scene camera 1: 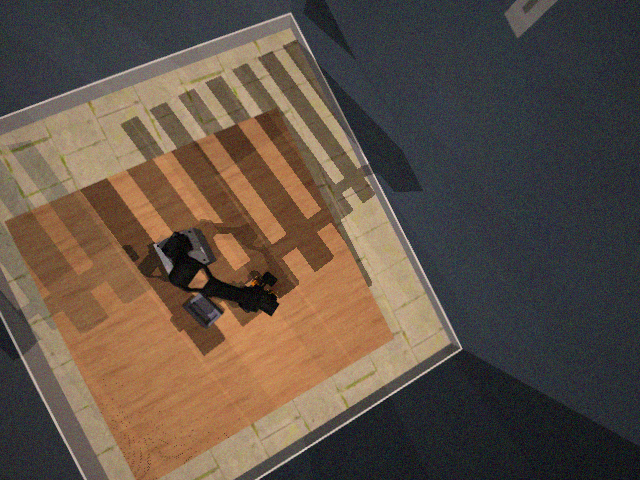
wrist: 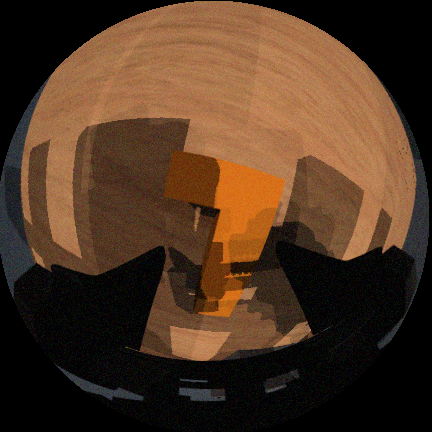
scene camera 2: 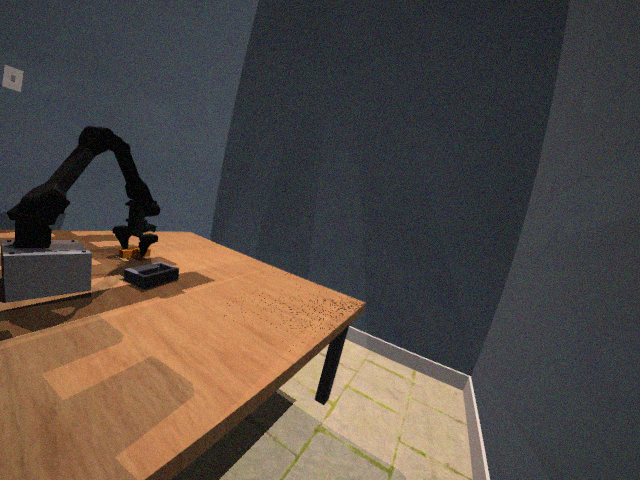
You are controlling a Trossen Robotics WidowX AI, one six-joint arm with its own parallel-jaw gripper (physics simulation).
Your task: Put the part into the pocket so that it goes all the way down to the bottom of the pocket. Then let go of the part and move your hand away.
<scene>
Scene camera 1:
pocket block
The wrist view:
gripper
orange part: on the table
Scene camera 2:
gripper
</scene>
